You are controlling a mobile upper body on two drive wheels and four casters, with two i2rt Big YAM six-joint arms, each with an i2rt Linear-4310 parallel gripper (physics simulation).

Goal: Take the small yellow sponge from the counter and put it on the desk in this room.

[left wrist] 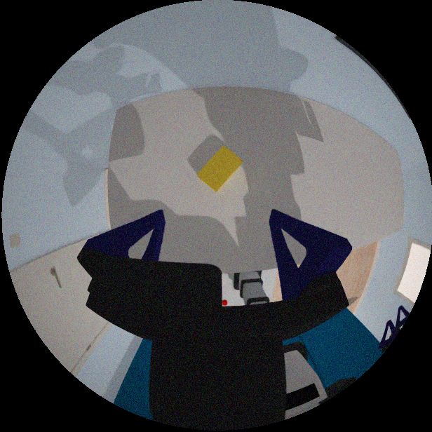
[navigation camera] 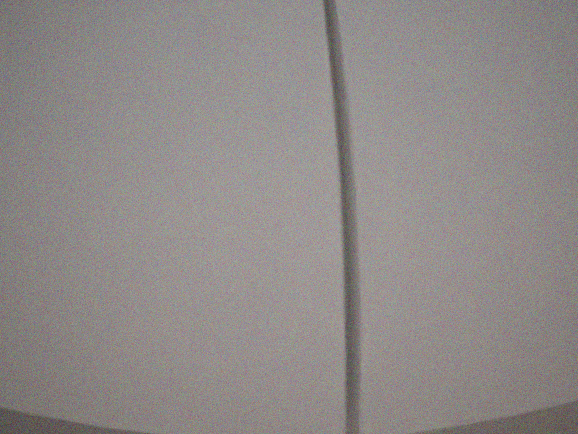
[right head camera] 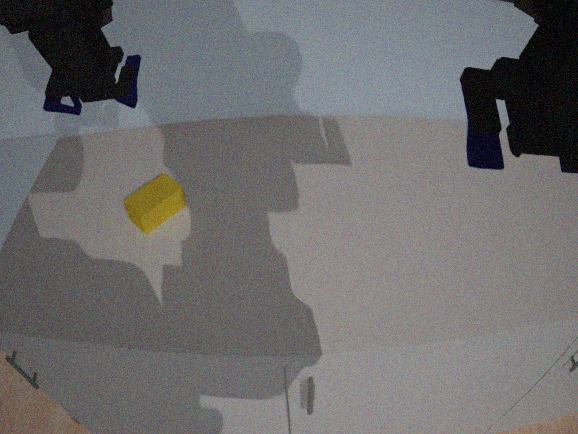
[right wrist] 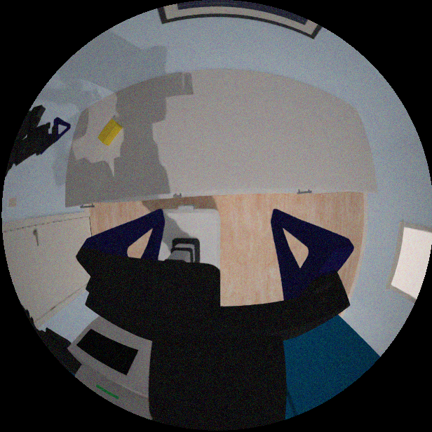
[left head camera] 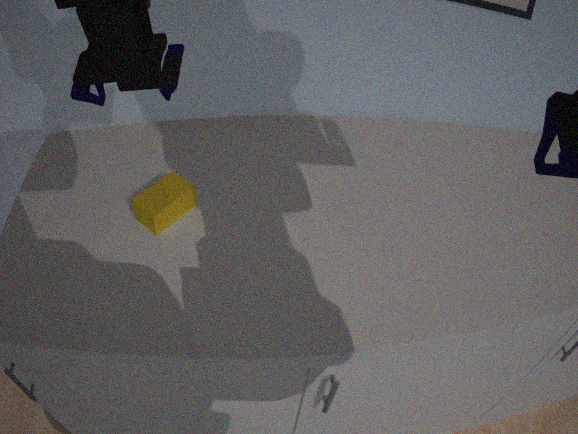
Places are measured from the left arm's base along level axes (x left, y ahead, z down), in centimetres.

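Where they show: left gripper, fingertip midpoint: (right head camera: 106, 107) (left head camera: 135, 99); right gripper, fingertip midpoint: (right head camera: 518, 161) (left head camera: 570, 169).
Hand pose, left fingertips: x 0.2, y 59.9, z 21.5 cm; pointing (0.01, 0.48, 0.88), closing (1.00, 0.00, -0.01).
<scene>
Each offset is from my left fingertips to the top centre of the thing. "spot": to the spot under its first point. Level surfaces: height alone.
The yellow sponge @(dx -0.4, dy +8.5, dz +24.0 cm) (left head camera: 164, 203) (right head camera: 155, 203) (left wrist: 220, 168) (right wrist: 110, 132) lies on the left part of the grey counter @(dz +28.5 cm) (left head camera: 425, 240) (right head camera: 425, 240) (left wrist: 345, 165) (right wrist: 260, 135). My left gripper (left head camera: 136, 97) (right head camera: 106, 107) (left wrist: 216, 215) is open and empty. It hangs above the counter, beyond the sponge and apart from it in the head camera views. My right gripper (right wrist: 217, 214) is open and empty, well to the right of the sponge. It shows partly at the right edge of the left head camera view. The desk cannot be made out in these views.
The counter's front has several handles (left head camera: 327, 394) @(spot: dx -28.8, dy -20.5, dz +41.8 cm) (right head camera: 310, 395) (right wrist: 304, 191). A blue wall (left head camera: 390, 70) stands behind the counter. A framed picture (right wrist: 240, 19) hangs on it. A cabinet (left wrist: 45, 295) (right wrist: 50, 260) stands at the left. Wood floor (right wrist: 250, 250) shows in front of the counter.
</scene>
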